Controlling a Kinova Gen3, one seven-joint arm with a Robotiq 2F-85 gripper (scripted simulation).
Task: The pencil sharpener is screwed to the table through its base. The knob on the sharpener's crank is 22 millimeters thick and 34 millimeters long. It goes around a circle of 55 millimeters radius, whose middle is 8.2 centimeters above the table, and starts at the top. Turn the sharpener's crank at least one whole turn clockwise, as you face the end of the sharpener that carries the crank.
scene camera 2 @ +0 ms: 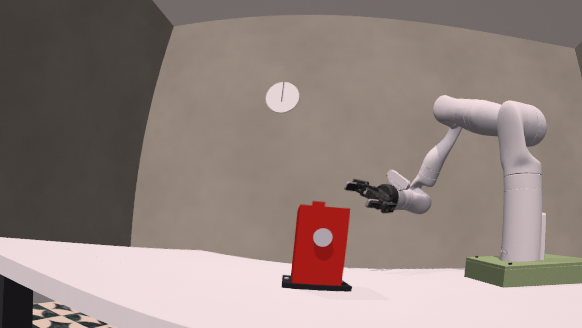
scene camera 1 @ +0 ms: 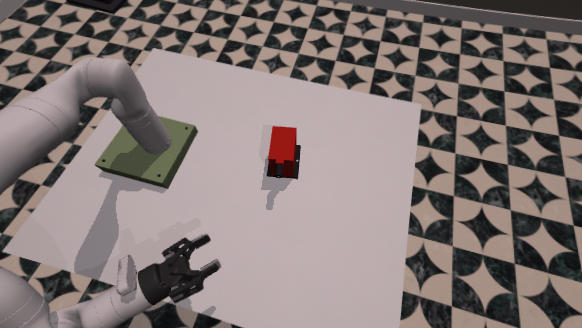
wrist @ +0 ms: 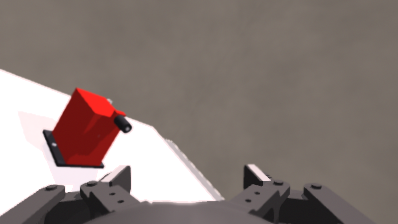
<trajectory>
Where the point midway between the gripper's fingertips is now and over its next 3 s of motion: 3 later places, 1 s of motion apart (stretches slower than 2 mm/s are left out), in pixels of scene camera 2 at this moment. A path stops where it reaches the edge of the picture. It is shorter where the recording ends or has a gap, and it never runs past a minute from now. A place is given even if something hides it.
The gripper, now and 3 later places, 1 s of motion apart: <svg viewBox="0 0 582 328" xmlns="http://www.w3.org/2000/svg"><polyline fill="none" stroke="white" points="356,194 345,207 342,203 339,199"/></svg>
</trajectory>
